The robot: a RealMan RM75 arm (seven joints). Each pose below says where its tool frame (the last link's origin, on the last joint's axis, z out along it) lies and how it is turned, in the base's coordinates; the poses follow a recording.
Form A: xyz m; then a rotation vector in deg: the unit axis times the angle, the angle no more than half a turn.
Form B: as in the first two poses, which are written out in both.
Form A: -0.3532 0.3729 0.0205 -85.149 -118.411 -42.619
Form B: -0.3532 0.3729 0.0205 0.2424 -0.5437 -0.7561 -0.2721
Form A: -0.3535 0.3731 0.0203 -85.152 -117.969 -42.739
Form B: -0.3535 0.3731 0.0203 0.2450 -0.5444 -0.7543 -0.2733
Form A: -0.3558 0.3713 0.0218 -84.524 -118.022 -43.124
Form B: -0.3558 0.3713 0.0218 0.2467 -0.5409 -0.7553 -0.2760
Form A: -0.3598 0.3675 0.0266 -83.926 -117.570 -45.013
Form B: -0.3598 0.3675 0.0266 0.2478 -0.5374 -0.7528 -0.2882
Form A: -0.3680 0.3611 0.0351 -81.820 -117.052 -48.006
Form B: -0.3680 0.3611 0.0351 0.2532 -0.5254 -0.7516 -0.3082
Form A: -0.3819 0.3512 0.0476 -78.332 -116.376 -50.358
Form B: -0.3819 0.3512 0.0476 0.2668 -0.5065 -0.7525 -0.3256
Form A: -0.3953 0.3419 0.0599 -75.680 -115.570 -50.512
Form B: -0.3953 0.3419 0.0599 0.2833 -0.4934 -0.7535 -0.3293
